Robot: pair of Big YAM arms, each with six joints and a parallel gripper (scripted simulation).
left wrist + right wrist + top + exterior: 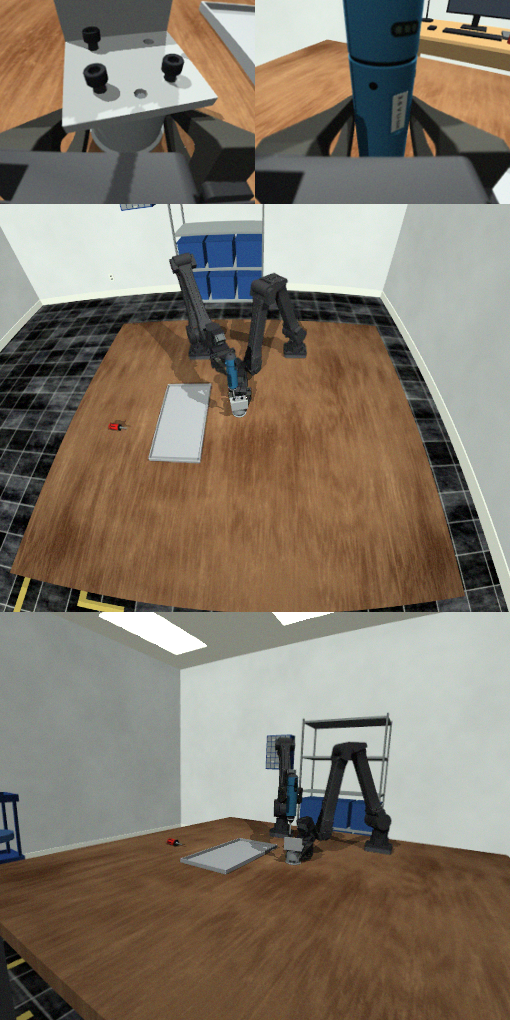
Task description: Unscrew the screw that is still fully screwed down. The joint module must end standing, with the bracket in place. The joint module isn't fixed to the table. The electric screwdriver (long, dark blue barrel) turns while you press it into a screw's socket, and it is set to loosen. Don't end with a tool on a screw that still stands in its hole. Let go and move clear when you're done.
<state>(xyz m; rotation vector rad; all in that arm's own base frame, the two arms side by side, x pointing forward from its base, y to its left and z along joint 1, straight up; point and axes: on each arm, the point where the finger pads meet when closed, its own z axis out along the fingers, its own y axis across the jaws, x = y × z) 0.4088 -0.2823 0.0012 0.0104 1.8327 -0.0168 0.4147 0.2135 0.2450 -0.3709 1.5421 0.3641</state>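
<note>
The grey bracket is 50 mm above my left hand. The rest, counted from my left hand: screw 20 mm behind, 10 mm to the left, 50 mm above; flat grey tray 50 mm ahead, 260 mm to the right, 20 mm below; small red-handled tool 90 mm ahead, 560 mm to the right, 10 mm below.
</note>
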